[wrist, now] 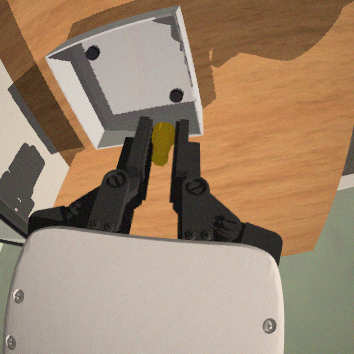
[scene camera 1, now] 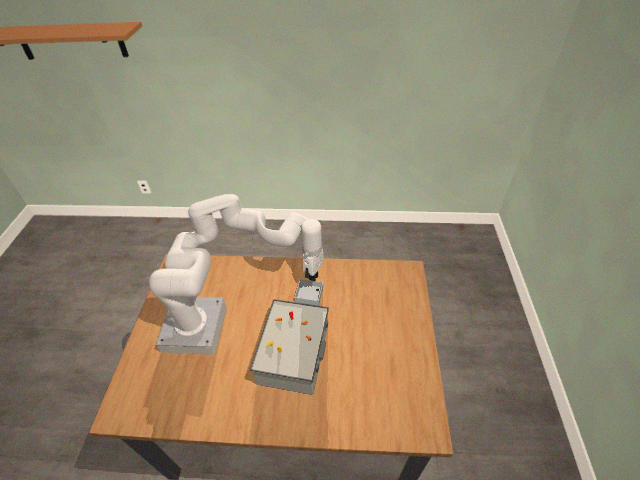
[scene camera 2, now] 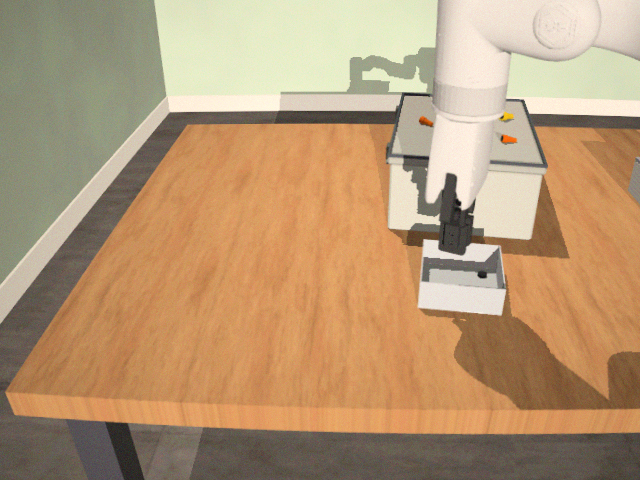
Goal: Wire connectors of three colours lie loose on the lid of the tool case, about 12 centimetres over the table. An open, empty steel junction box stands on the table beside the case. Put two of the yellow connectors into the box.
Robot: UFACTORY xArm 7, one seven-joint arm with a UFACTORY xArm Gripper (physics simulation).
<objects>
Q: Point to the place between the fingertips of the gripper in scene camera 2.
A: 454,247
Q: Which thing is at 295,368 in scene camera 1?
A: A tool case.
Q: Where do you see a yellow connector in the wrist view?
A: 162,137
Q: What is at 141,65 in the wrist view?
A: A steel junction box.
</objects>
